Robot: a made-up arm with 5 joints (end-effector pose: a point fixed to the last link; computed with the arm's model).
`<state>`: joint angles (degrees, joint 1 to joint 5).
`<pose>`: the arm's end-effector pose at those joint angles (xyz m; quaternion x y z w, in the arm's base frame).
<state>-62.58 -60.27 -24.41 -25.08 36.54</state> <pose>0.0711 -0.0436 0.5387 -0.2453 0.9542 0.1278 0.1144</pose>
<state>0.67 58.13 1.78 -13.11 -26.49</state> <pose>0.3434 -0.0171 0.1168 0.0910 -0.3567 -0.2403 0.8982</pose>
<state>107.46 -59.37 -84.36 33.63 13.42</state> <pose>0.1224 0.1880 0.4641 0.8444 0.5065 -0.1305 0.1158</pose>
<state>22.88 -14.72 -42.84 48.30 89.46</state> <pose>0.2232 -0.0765 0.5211 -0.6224 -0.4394 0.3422 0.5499</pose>
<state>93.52 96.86 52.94 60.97 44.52</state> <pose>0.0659 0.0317 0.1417 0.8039 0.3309 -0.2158 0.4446</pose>
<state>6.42 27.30 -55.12 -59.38 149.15</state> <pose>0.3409 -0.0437 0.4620 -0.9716 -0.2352 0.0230 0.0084</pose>
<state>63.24 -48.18 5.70 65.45 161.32</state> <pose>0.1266 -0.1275 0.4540 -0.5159 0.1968 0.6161 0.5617</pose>
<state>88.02 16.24 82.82 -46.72 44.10</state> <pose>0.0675 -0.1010 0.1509 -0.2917 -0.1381 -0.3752 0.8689</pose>
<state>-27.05 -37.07 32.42 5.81 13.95</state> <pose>0.2681 0.0813 0.3776 0.0967 -0.6932 0.2338 0.6749</pose>
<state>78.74 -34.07 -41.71 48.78 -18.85</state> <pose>0.0784 -0.0736 0.5448 -0.4075 -0.7490 -0.4014 0.3345</pose>
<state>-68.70 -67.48 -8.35 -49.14 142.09</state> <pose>0.0789 -0.0361 0.5201 -0.5512 -0.7784 -0.2915 0.0727</pose>
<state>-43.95 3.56 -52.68 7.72 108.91</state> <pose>0.2394 0.1361 0.5202 -0.4706 -0.7805 0.3976 0.1063</pose>
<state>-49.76 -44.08 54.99 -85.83 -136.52</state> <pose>0.1960 0.1177 0.3614 0.9882 0.0784 -0.0924 0.0931</pose>
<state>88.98 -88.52 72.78 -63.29 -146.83</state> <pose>0.0659 -0.1056 0.3745 -0.5025 0.8593 0.0834 0.0468</pose>
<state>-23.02 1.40 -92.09 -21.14 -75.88</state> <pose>0.1284 0.0062 0.5685 -0.7614 0.6200 -0.0884 0.1675</pose>
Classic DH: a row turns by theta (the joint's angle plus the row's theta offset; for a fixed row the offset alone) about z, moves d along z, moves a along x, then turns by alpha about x. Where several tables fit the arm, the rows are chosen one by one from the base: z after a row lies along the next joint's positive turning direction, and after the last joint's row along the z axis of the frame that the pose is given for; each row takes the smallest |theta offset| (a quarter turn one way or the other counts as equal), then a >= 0, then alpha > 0; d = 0 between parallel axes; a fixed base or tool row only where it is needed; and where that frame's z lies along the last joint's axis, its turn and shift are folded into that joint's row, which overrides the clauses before.
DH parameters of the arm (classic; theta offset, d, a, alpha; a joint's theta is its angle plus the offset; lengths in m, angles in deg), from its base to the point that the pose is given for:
base (fixed): 0 0 0.078 180
joint 1: 0 -0.255 0.042 90
joint 2: -75.96 0 0.1113 0
joint 3: 73.63 0 0.1721 0
joint 4: -87.67 -0.014 0 90
joint 5: -2.79 -0.037 0 0

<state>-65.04 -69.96 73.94 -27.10 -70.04</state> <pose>0.1565 0.1354 0.3269 0.7787 -0.2999 -0.0374 0.5498</pose>
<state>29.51 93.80 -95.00 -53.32 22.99</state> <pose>0.3680 -0.1802 0.2616 -0.4003 -0.8642 -0.0247 0.3037</pose>
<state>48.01 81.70 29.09 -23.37 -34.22</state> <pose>0.1344 -0.0836 0.0437 -0.0022 -0.0224 -0.6755 0.7370</pose>
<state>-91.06 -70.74 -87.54 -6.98 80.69</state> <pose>0.0966 -0.2488 0.3827 -0.0908 0.7868 0.6077 0.0587</pose>
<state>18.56 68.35 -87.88 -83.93 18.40</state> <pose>0.3612 -0.1099 0.3698 0.2918 0.9493 -0.0030 0.1172</pose>
